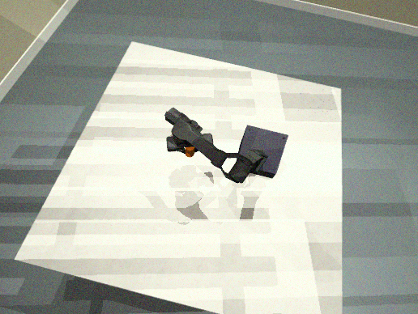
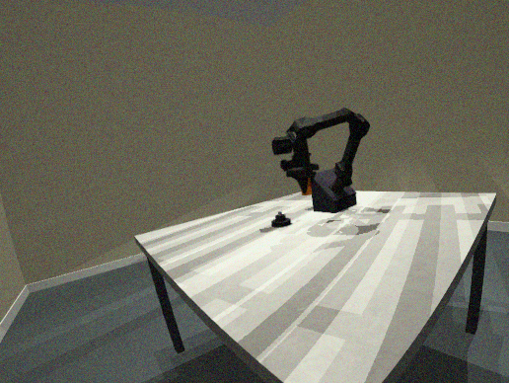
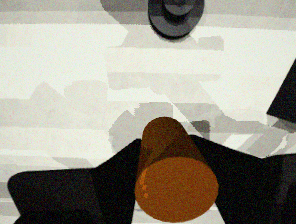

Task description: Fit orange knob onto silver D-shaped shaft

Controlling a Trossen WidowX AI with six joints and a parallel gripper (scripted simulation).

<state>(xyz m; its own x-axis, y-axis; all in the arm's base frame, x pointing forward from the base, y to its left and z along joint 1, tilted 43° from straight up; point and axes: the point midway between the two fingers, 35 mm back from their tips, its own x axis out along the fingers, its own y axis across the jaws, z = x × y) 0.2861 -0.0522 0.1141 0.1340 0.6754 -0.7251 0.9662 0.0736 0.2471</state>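
Right now my gripper tip is 160 mm to the left of the round pedestal and 110 mm above it. Also, from my gripper tip: orange knob 30 mm above.
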